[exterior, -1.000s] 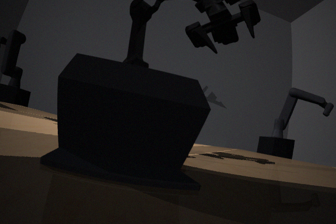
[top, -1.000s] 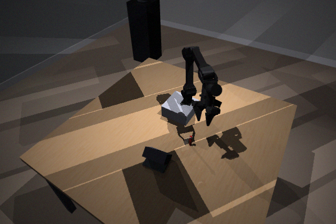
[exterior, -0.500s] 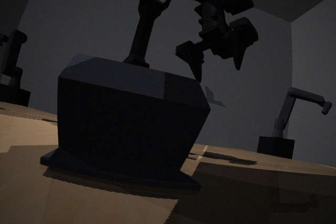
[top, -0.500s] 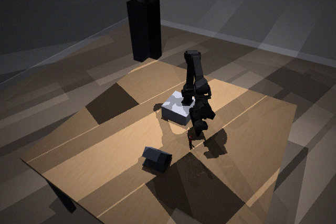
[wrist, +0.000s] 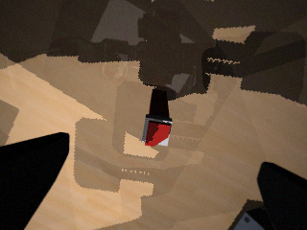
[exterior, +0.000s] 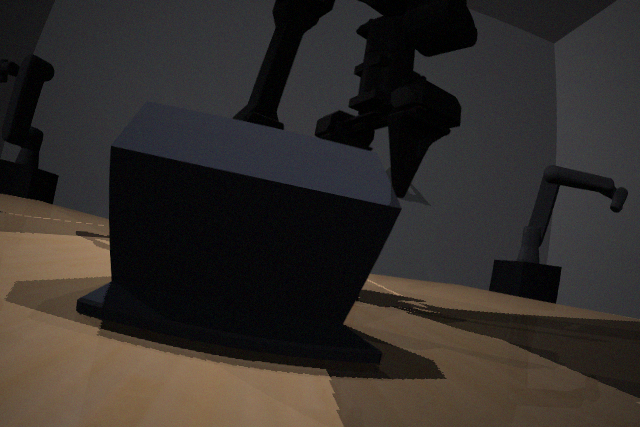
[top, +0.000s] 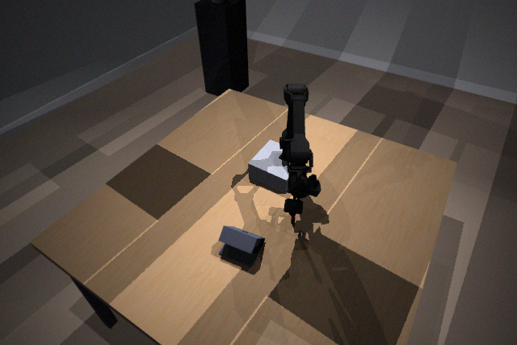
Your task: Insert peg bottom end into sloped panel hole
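Right now the peg is 5 cm below my gripper tip. The rest, counted from my gripper tip: sloped panel: 18 cm ahead, 12 cm to the right, 6 cm below.
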